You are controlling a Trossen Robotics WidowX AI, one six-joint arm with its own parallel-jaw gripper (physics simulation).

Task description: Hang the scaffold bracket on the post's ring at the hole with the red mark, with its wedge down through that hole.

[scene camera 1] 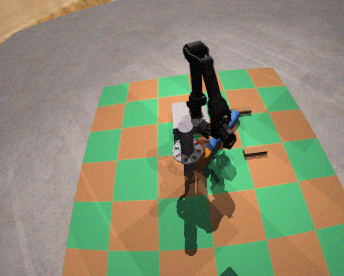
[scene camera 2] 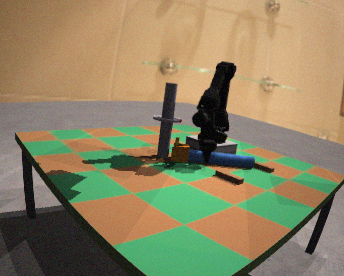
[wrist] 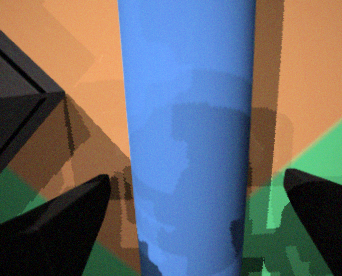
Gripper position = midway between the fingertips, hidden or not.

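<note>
My gripper (wrist: 196, 179) is visible. A scaffold bracket (scene camera 2: 215, 158) is visible as well; the wrist view also shows the scaffold bracket (wrist: 188, 79).
</note>
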